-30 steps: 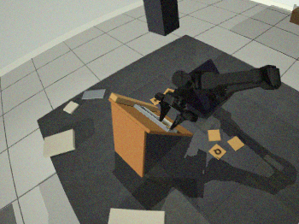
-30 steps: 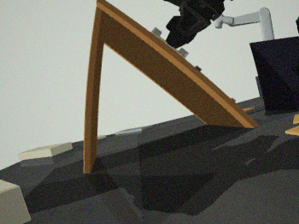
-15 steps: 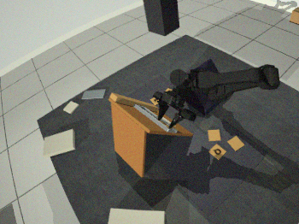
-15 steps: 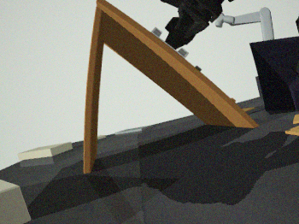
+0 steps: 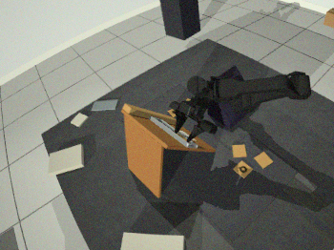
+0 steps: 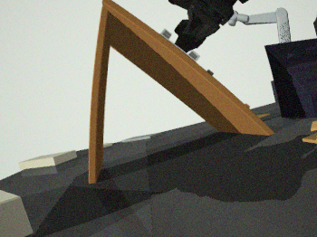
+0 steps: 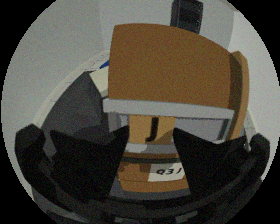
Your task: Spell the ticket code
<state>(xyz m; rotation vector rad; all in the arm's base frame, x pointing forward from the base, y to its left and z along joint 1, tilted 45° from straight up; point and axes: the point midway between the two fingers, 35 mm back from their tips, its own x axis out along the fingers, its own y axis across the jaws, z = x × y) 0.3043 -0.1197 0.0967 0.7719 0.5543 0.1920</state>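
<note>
The white ticket is 80 mm below my gripper tip, 60 mm behind it and 50 mm to the right of it. The rest, counted from my gripper tip: cream block: 430 mm to the right, 370 mm ahead, 160 mm below; small cream card: 620 mm to the right, 180 mm ahead, 170 mm below; grey card: 600 mm to the right, 170 mm below, 20 mm ahead.
</note>
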